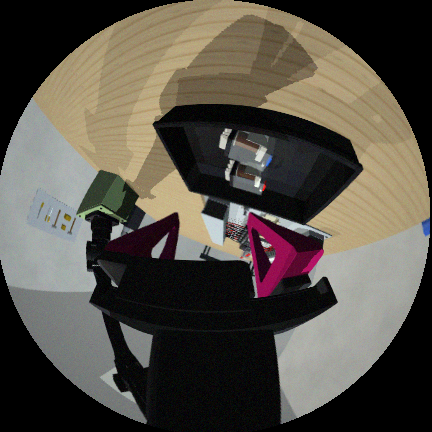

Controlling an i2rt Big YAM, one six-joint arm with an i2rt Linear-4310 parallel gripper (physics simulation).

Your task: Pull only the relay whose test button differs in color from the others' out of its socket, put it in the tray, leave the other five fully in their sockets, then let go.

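Seen in the pictures: gripper, fingertip midpoint: (213, 217); arm's base at its link origin: (101, 217).
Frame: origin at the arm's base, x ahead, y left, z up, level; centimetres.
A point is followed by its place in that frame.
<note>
My gripper (213, 217) {y 18.6, x 43.4, z -7.2 cm}, with two magenta fingers, is open and nothing is between the fingertips. The black tray (255, 114) {y 25.8, x 45.4, z -13.1 cm} lies beyond the fingers, at the upper middle. Two clear-cased relays lie in it near each other: one relay (244, 148) {y 23.5, x 45.0, z -11.6 cm} has a blue button at its end, the other relay (245, 177) {y 19.8, x 45.2, z -11.7 cm} has a red button. The socket panel (240, 211) {y 5.1, x 44.5, z -14.3 cm} is seen at a steep slant behind the tray, between and behind the fingers. My right finger covers much of it, and its relays and sockets are too small and hidden to tell apart.
Red and white wires (235, 231) {y -10.8, x 43.6, z -14.3 cm} and a tall pale block with a dark top (214, 225) {y 3.7, x 40.2, z -10.3 cm} stand on the panel. A green box (109, 197) {y 5.1, x 6.2, z -7.2 cm} on a black stand is at the left. A pale board with small tools (52, 215) is at the far left. The wooden table (215, 45) {y 31.1, x 42.5, z -14.6 cm} carries broad shadows.
</note>
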